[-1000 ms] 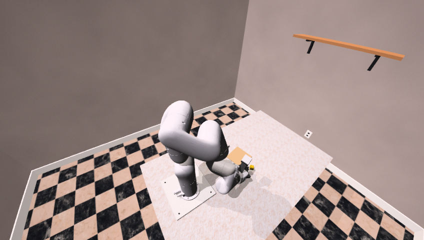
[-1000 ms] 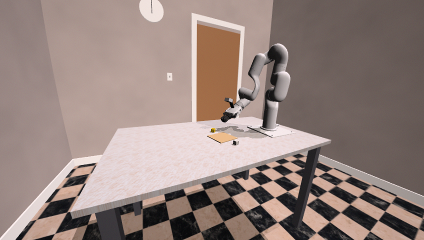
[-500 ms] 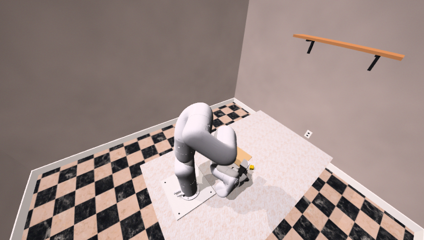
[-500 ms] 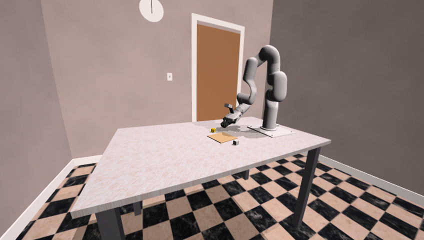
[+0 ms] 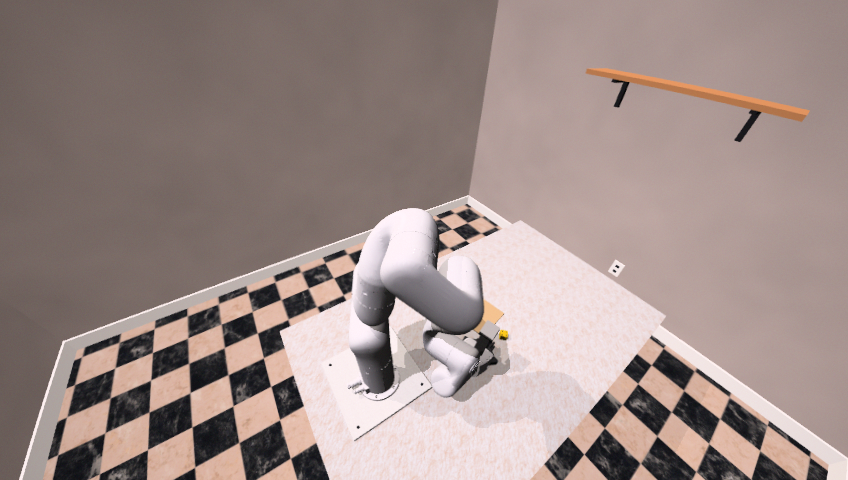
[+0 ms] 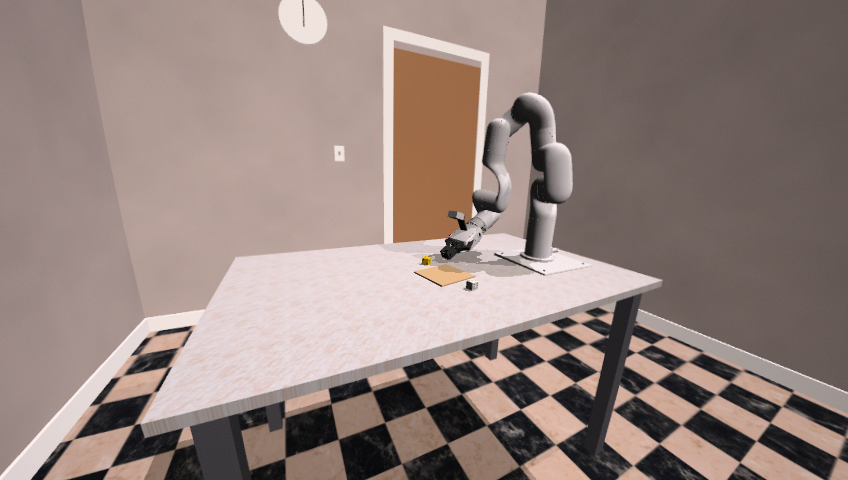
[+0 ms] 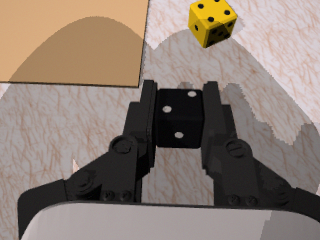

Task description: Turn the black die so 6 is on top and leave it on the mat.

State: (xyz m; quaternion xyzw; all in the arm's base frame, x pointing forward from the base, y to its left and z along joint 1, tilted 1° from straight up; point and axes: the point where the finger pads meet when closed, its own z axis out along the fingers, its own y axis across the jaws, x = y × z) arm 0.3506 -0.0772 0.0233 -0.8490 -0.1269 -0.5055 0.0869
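Right now the black die is 10 mm ahead of my hand and 10 mm below it. Also, from my hand: white die 50 mm ahead, 250 mm to the left, 20 mm below; then tan mat 70 mm ahead, 120 mm to the left, 30 mm below; then yellow die 90 mm ahead, 20 mm below.
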